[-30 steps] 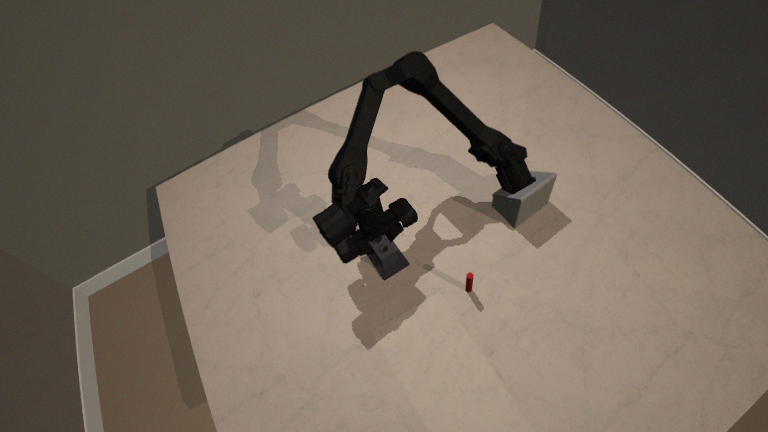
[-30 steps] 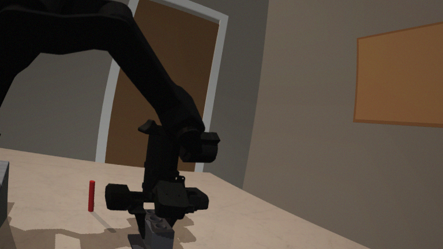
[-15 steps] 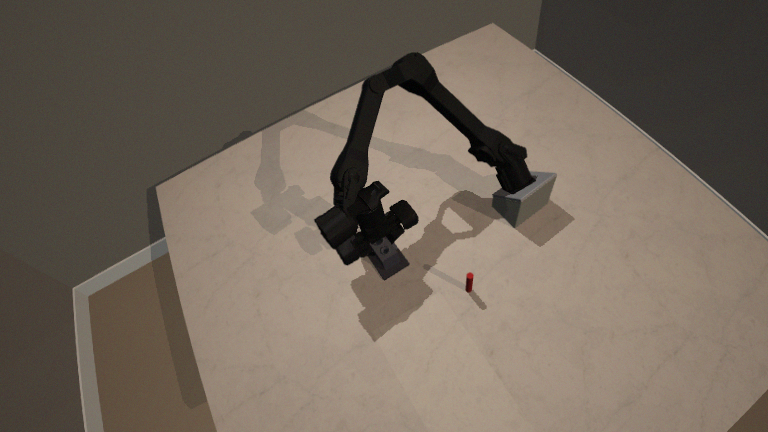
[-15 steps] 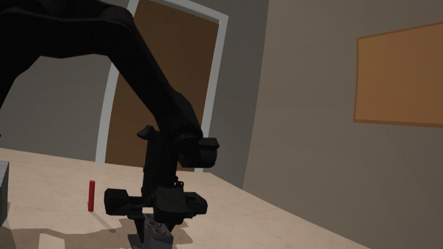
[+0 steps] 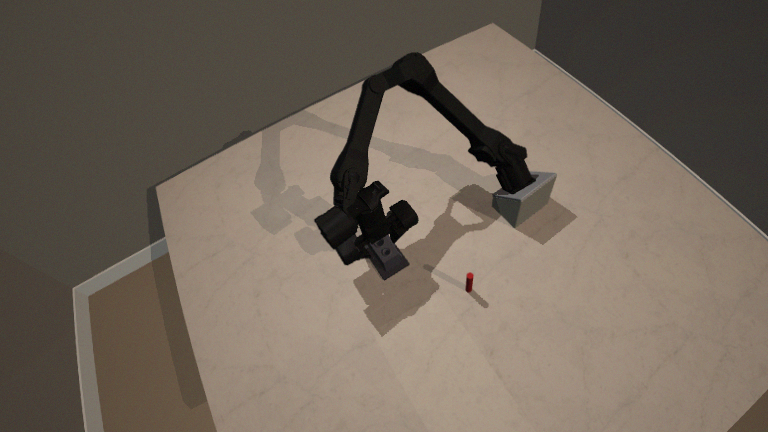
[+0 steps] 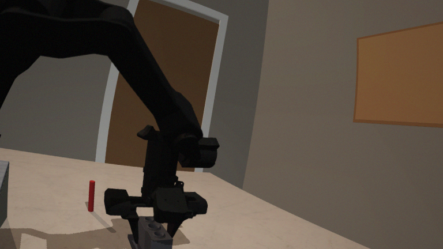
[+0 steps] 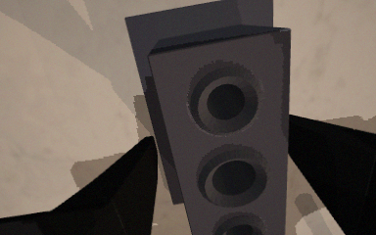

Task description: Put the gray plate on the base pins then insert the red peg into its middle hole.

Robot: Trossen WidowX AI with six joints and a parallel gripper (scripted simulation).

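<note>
My gripper tip is now 2 cm above the dark base. From my gripper tip the other things lie so: red peg (13 cm behind, 17 cm to the left, 2 cm above); then gray plate (2 cm above).
</note>
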